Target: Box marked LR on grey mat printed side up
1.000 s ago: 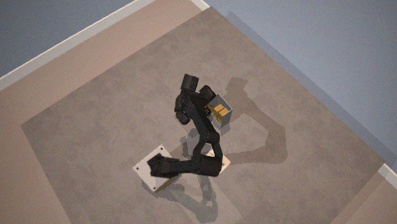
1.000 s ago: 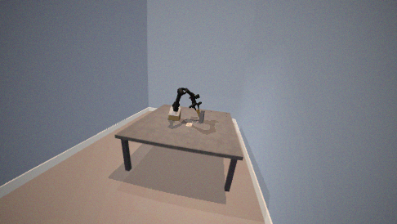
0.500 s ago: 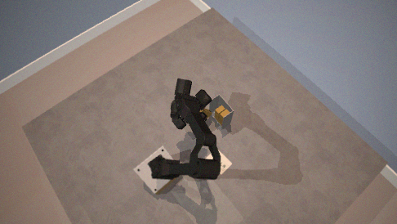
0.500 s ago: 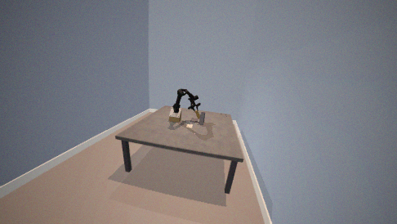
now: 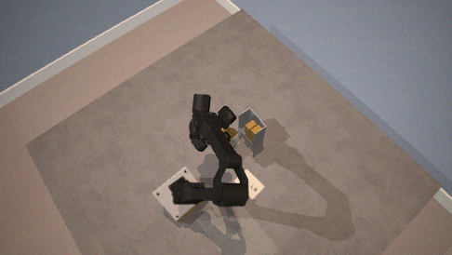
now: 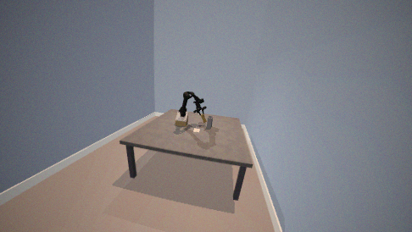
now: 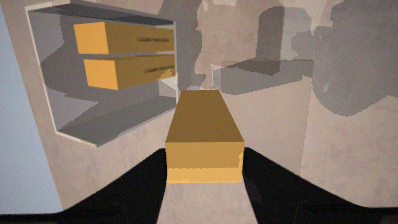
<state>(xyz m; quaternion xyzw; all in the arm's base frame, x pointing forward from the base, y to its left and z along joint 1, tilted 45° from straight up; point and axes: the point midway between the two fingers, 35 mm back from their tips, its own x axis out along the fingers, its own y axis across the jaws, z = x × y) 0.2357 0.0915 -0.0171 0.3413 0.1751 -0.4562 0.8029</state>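
Right now the grey mat is 4 cm to the left of my gripper tip and 15 cm below it.
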